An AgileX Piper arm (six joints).
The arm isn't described. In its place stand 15 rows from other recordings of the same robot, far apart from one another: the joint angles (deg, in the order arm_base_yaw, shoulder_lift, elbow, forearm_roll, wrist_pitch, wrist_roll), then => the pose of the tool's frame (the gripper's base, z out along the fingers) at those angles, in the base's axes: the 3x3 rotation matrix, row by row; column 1 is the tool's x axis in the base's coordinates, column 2 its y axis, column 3 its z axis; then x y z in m.
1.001 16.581 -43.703 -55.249 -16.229 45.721 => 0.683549 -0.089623 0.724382; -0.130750 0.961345 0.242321; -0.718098 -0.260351 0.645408; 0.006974 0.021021 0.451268
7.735 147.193 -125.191 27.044 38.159 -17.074 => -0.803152 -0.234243 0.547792; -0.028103 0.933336 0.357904; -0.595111 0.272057 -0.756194; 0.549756 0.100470 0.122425
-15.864 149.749 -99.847 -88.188 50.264 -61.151 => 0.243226 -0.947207 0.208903; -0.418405 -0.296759 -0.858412; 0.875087 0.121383 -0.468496; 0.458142 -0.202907 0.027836
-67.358 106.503 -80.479 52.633 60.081 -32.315 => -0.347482 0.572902 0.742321; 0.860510 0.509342 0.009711; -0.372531 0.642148 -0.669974; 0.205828 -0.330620 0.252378
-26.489 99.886 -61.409 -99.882 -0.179 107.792 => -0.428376 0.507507 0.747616; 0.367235 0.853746 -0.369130; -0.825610 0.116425 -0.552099; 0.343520 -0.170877 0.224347
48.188 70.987 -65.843 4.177 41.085 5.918 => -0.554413 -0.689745 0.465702; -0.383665 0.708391 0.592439; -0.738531 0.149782 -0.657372; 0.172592 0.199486 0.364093
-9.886 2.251 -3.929 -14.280 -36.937 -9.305 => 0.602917 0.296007 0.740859; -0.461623 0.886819 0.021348; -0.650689 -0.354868 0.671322; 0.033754 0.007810 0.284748
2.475 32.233 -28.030 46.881 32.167 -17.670 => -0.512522 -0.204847 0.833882; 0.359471 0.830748 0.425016; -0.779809 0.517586 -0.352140; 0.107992 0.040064 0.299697
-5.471 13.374 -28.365 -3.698 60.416 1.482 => -0.645686 0.133833 0.751783; 0.055792 0.990158 -0.128350; -0.761562 -0.040930 -0.646798; 0.030905 -0.008087 0.273402
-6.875 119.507 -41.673 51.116 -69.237 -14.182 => -0.106379 0.812245 0.573534; 0.127392 0.583187 -0.802287; -0.986131 -0.012283 -0.165512; 0.317963 -0.105052 0.101594
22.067 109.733 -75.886 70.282 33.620 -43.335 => -0.834391 -0.382766 0.396588; 0.027150 0.690117 0.723188; -0.550504 0.614189 -0.565435; 0.371509 0.201785 0.222587
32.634 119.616 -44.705 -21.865 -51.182 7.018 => -0.205216 -0.775770 0.596714; -0.271902 0.630880 0.726678; -0.940189 -0.013122 -0.340400; 0.290005 0.217064 0.090498
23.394 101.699 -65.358 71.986 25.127 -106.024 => -0.095220 -0.868395 0.486644; -0.624004 0.432964 0.650509; -0.775598 -0.241726 -0.583109; 0.338591 0.186518 0.226982
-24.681 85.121 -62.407 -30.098 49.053 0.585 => -0.945462 0.232259 0.228380; 0.082532 0.849061 -0.521809; -0.315103 -0.474502 -0.821923; 0.257035 -0.156054 0.277500
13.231 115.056 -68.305 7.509 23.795 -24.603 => -0.766762 -0.507497 0.393094; -0.492611 0.857815 0.146587; -0.411594 -0.081245 -0.907739; 0.382595 0.094884 0.129283
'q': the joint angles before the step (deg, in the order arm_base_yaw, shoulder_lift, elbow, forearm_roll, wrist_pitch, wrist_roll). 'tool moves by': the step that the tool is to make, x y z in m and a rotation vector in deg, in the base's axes. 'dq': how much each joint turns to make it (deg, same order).
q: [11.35 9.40 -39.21 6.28 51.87 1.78]
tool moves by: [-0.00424 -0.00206 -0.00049 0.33 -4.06 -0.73]
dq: [-0.08 -2.19 1.04 -0.72 -2.91 -0.06]
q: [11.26 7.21 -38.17 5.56 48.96 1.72]
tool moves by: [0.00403 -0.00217 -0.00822 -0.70 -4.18 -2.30]
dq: [-0.77 -1.87 3.43 -2.05 -5.54 -0.05]
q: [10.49 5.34 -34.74 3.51 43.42 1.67]
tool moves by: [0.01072 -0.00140 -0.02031 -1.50 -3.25 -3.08]
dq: [-1.52 -1.96 6.34 -2.49 -7.33 -0.08]
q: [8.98 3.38 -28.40 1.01 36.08 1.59]
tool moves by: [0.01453 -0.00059 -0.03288 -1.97 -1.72 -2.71]
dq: [-1.70 -1.93 8.80 -2.33 -8.29 -0.10]
